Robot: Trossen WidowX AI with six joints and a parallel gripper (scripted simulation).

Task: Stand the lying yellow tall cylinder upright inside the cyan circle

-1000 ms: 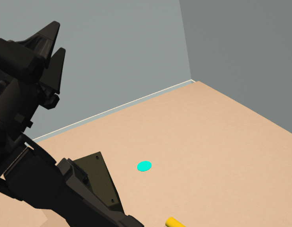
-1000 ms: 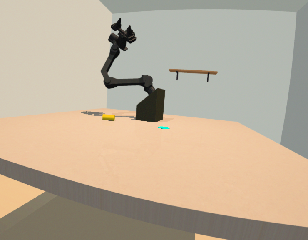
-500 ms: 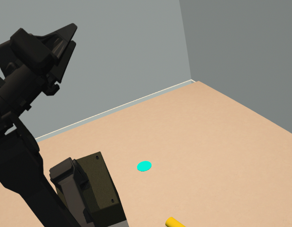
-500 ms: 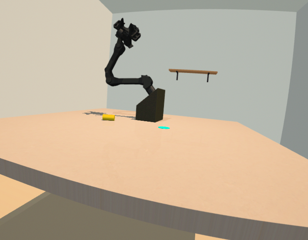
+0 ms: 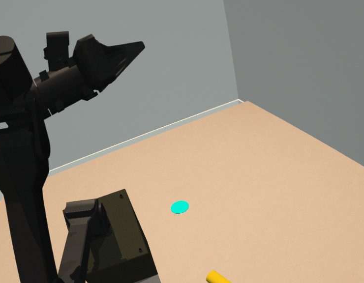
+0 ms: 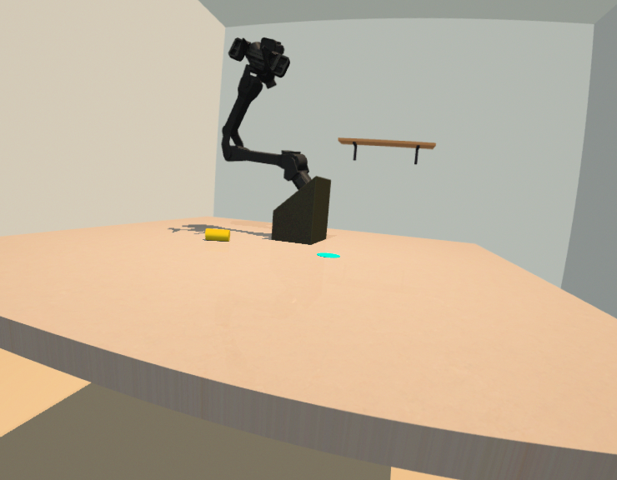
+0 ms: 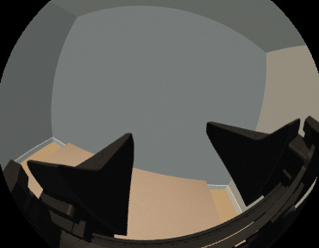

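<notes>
Now: the yellow tall cylinder 3 cm ahead of my gripper tip, 6 cm to the right of it and 55 cm below it. From my gripper tip the other things lie so: cyan circle 4 cm ahead, 28 cm to the left, 57 cm below.
</notes>
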